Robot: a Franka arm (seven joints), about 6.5 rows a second.
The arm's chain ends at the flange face. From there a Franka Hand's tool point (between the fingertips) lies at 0.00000 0.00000 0.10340 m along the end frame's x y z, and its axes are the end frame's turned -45 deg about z.
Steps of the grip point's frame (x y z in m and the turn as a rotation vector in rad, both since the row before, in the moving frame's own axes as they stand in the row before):
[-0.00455, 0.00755, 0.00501, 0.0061, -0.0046, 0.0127]
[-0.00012, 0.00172, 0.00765, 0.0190, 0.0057, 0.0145]
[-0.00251, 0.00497, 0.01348, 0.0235, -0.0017, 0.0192]
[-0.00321, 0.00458, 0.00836, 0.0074, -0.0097, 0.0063]
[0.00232, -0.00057, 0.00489, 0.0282, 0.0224, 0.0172]
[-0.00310, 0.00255, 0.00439, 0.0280, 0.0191, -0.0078]
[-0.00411, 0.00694, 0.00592, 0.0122, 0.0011, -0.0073]
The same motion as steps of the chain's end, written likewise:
[0.00290, 0.00867, 0.00501, 0.0011, -0.0076, 0.0127]
[0.00209, 0.00311, 0.00767, 0.0175, -0.0094, 0.0145]
[0.00357, 0.00690, 0.01351, 0.0154, -0.0178, 0.0192]
[0.00222, 0.00534, 0.00837, -0.0016, -0.0121, 0.0063]
[0.00163, 0.00166, 0.00496, 0.0358, -0.0041, 0.0172]
[0.00028, 0.00744, 0.00445, 0.0333, -0.0063, -0.0078]
[0.00282, 0.00878, 0.00593, 0.0094, -0.0078, -0.0073]

